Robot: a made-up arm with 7 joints.
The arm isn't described. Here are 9 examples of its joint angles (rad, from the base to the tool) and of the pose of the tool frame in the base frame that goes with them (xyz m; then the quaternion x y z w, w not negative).
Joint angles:
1: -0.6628 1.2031 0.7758 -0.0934 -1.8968 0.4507 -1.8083
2: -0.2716 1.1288 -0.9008 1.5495 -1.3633 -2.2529 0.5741
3: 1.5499 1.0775 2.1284 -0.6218 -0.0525 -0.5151 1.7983
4: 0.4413 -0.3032 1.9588 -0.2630 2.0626 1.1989 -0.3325
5: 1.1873 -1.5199 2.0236 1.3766 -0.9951 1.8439 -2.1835
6: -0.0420 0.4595 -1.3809 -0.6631 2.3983 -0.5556 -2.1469
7: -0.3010 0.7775 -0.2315 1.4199 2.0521 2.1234 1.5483
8: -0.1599 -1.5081 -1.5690 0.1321 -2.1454 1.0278 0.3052
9: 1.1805 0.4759 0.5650 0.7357 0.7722 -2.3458 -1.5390
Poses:
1: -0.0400 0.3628 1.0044 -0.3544 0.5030 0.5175 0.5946
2: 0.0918 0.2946 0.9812 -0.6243 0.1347 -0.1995 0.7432
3: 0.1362 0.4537 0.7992 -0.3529 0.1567 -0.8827 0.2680
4: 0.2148 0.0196 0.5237 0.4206 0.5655 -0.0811 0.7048
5: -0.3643 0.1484 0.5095 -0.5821 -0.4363 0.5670 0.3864
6: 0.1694 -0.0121 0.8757 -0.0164 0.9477 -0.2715 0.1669
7: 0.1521 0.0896 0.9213 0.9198 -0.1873 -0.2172 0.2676
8: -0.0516 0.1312 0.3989 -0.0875 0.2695 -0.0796 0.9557
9: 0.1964 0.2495 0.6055 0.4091 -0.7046 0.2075 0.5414
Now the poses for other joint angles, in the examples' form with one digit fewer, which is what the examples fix.
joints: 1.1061 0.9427 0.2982 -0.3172 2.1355 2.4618 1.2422
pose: 0.234 0.357 0.789 -0.086 0.436 -0.582 0.681
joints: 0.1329 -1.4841 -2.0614 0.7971 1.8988 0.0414 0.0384
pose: -0.259 0.078 0.456 -0.100 -0.578 0.685 0.432
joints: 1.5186 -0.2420 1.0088 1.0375 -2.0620 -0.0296 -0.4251
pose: 0.026 0.391 0.470 -0.465 -0.470 -0.569 0.488
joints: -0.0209 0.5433 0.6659 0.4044 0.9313 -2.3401 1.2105
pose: 0.060 0.097 0.893 -0.212 0.056 0.972 0.090
